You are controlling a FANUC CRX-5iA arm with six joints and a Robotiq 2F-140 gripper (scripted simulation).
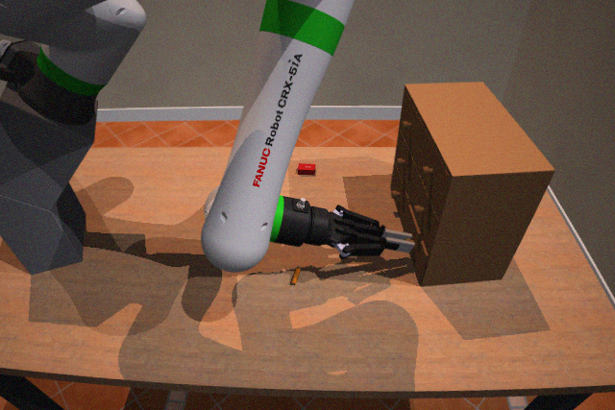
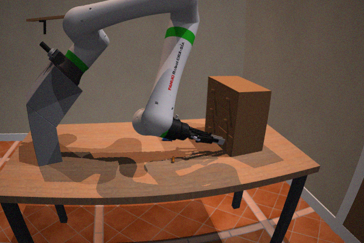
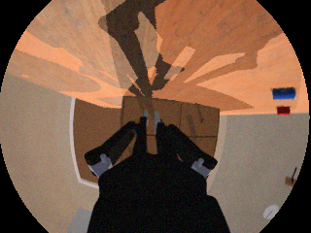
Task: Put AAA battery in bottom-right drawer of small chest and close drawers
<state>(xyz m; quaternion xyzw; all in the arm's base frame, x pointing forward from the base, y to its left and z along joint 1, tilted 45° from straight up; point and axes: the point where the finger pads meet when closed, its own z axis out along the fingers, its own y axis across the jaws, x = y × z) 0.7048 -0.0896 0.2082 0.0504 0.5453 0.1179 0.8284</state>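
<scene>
Right now the AAA battery is 210 mm behind my hand, 70 mm to the right of it and 50 mm below it. The rest, counted from my hand: red block (280 mm to the left, 240 mm behind, 50 mm below); blue cylinder (220 mm behind, 130 mm to the left, 50 mm below).
</scene>
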